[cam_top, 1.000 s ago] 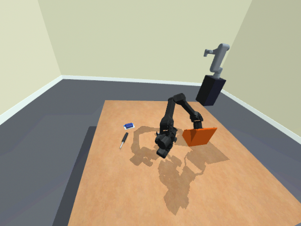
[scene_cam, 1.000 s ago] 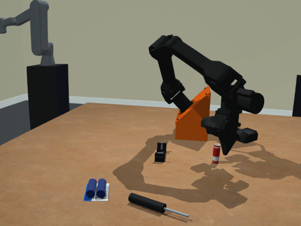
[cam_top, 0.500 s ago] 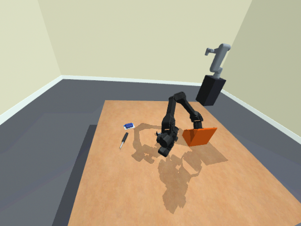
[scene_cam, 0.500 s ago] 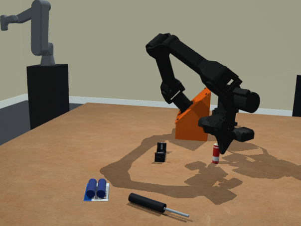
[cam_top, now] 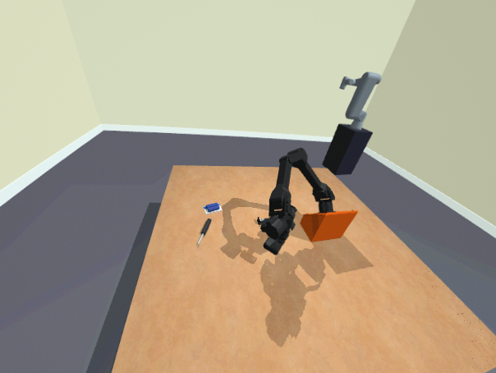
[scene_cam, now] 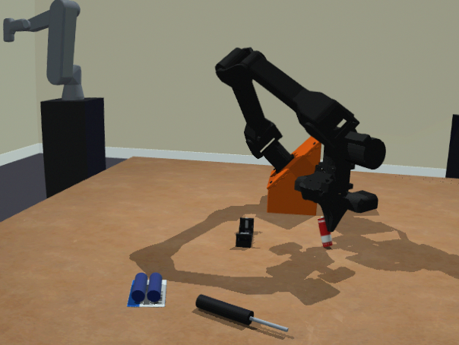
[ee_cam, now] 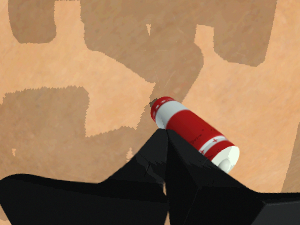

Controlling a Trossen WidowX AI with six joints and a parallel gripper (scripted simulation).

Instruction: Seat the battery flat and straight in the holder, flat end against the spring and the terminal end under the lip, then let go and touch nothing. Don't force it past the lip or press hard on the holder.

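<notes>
Right now the battery is 10 mm to the right of my gripper tip, 10 mm below it and 10 mm behind it. The rest, counted from my gripper tip: black-handled screwdriver (300 mm ahead, 160 mm to the right, 30 mm below).
</notes>
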